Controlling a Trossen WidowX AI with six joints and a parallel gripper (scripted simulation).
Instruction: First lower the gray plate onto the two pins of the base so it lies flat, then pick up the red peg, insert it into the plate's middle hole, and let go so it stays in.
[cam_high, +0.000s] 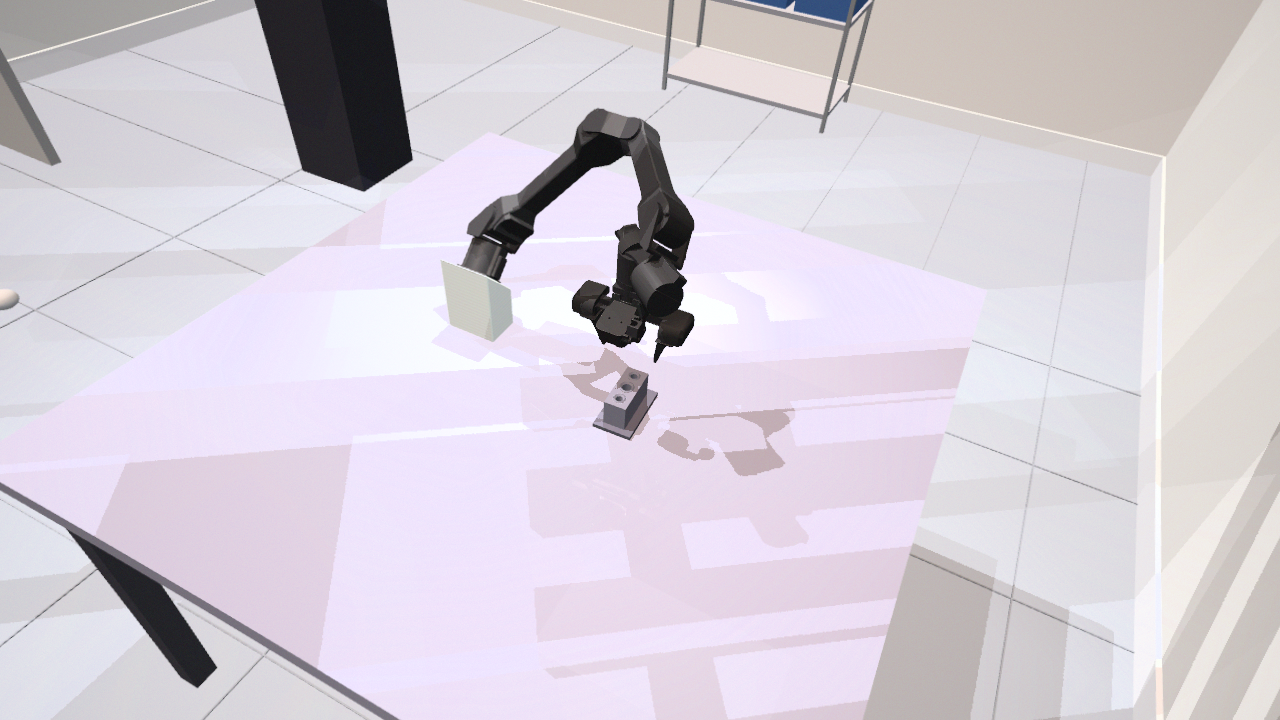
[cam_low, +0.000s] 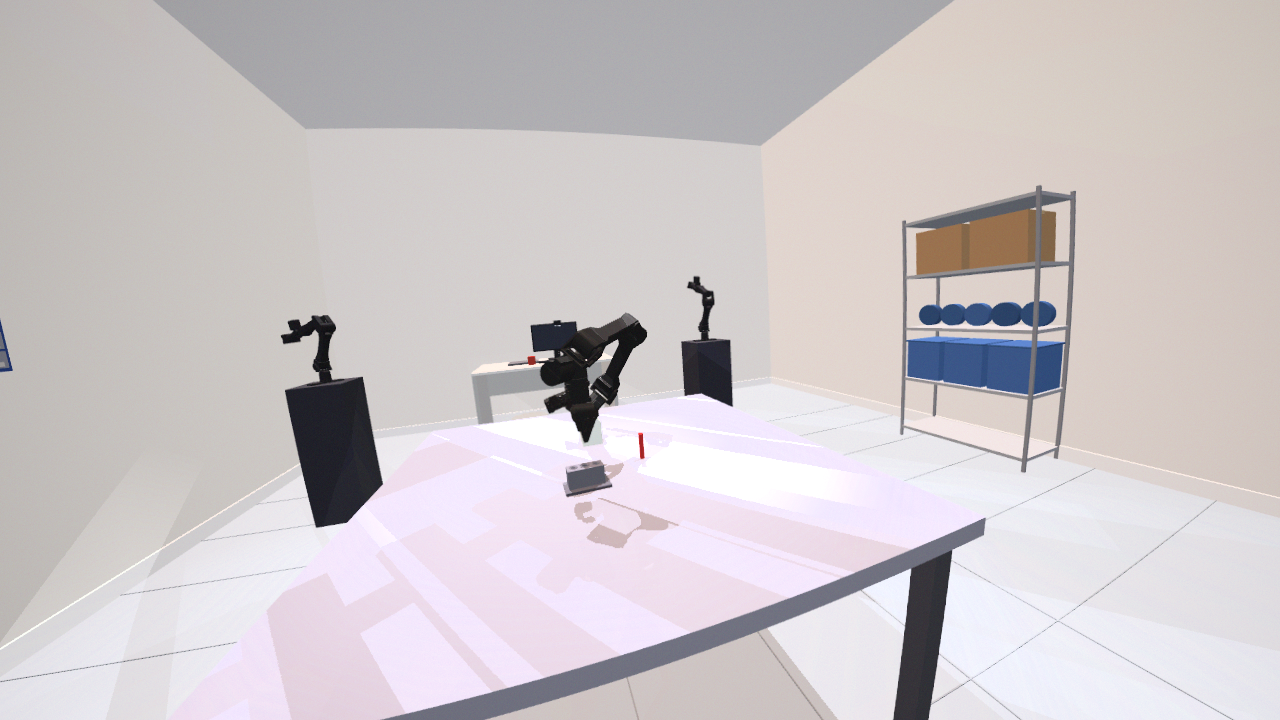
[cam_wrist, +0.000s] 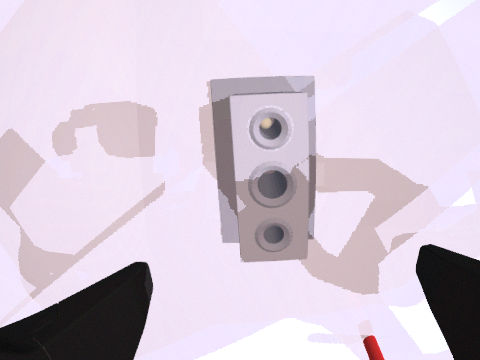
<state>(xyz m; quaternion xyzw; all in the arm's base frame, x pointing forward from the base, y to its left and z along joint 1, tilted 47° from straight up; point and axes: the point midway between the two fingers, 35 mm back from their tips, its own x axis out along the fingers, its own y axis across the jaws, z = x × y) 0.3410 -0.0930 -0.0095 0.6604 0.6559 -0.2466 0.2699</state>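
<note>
Now: gripper tip 190 mm to the right of the red peg, 110 mm past it and 100 mm above it. From my gripper tip the other things lie so: gray plate 90 mm below; then gray base 130 mm below.
</note>
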